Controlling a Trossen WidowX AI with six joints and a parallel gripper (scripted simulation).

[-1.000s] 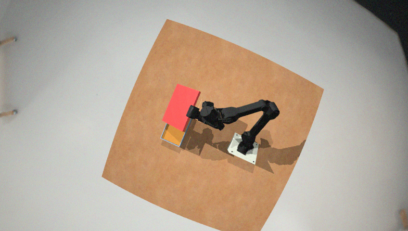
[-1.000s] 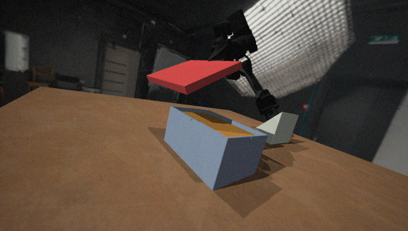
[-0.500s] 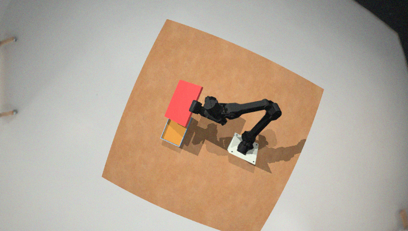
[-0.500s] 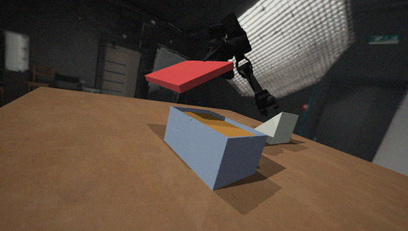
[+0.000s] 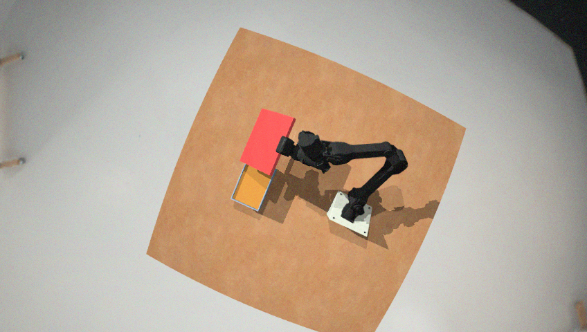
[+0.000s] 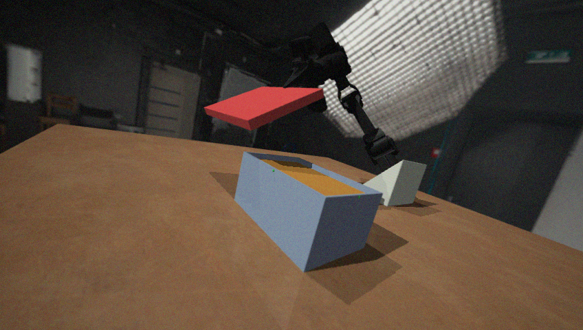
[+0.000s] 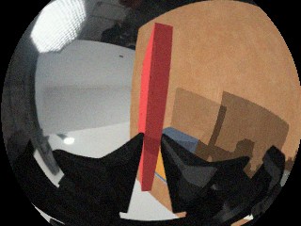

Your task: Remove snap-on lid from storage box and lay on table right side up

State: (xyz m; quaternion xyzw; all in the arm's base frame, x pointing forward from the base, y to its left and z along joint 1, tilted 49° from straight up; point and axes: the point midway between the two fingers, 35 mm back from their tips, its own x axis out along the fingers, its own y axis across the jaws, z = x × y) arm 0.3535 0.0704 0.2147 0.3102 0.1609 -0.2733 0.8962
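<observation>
The red lid is 70 mm ahead of my gripper tip, 10 mm to the left of it and 40 mm below it. The rest, counted from my gripper tip: blue storage box 40 mm ahead, 200 mm to the left, 190 mm below.
</observation>
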